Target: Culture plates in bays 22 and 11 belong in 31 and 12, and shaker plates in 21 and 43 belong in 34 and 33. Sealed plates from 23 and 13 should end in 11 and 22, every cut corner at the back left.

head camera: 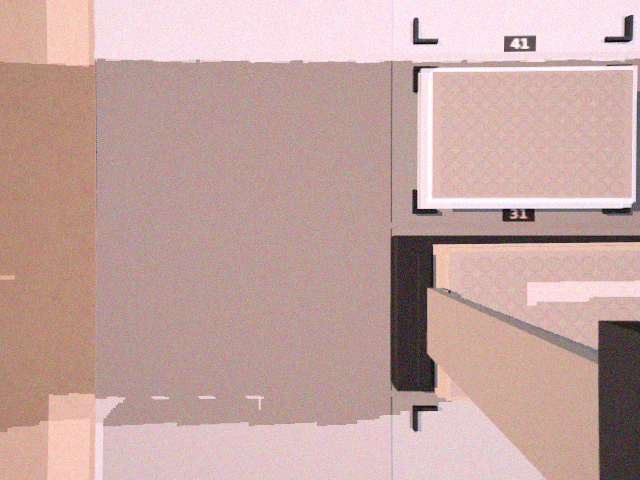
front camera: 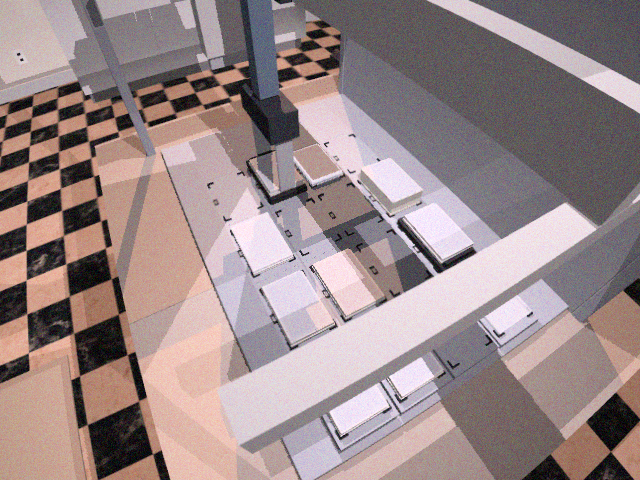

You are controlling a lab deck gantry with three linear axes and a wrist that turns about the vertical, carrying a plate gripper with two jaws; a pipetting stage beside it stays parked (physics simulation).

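Frame: origin at the robot's base, x ahead, y left, z up, level; metres.
Where they show: gripper, fingertip midpoint: [head camera: 558, 321] [front camera: 275, 170]; robot's base at its link origin: [front camera: 209, 185].
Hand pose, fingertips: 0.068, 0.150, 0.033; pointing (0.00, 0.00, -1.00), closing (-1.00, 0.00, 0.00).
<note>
Things, the pixels of their top centre, and the offset from my fingertips, as dx, dy, dz. "spot": a spot on its surface instead.
- black nest at its top centre: [head camera: 541, 318] [front camera: 274, 169] -0.007, +0.001, -0.002
- culture plate at its top centre: [head camera: 531, 134] [front camera: 315, 161] -0.004, +0.107, -0.019
- bay 13 at a spot on its surface: [front camera: 298, 304] spot: +0.327, -0.104, -0.019
- bay 23 at a spot on its surface: [front camera: 345, 281] spot: +0.326, -0.006, -0.019
- taller white plate stack at its top centre: [front camera: 391, 178] +0.161, +0.214, +0.009
My gripper [front camera: 275, 174] [head camera: 542, 322] is shut on the shaker plate [front camera: 267, 173] [head camera: 485, 289], low at the black nest [front camera: 285, 195] [head camera: 412, 315] of bay 21; its far-right finger is outside the head view. A culture plate [front camera: 317, 163] [head camera: 527, 134] sits in bay 31, and another [front camera: 262, 243] in bay 12. The other shaker plate [front camera: 436, 231] is in a dark nest at bay 43. Sealed plates sit in bay 13 [front camera: 298, 304] and bay 23 [front camera: 345, 281]. Bays 11, 22, 33 and 34 hold no plate. Cut corners are too small to tell.
A taller white plate stack [front camera: 391, 180] stands at bay 42. Smaller-looking plates [front camera: 359, 410] [front camera: 413, 377] [front camera: 509, 314] sit in the front column. A pale beam [front camera: 413, 330] crosses above the front of the deck, and a wall panel [front camera: 465, 103] runs along the right.
</note>
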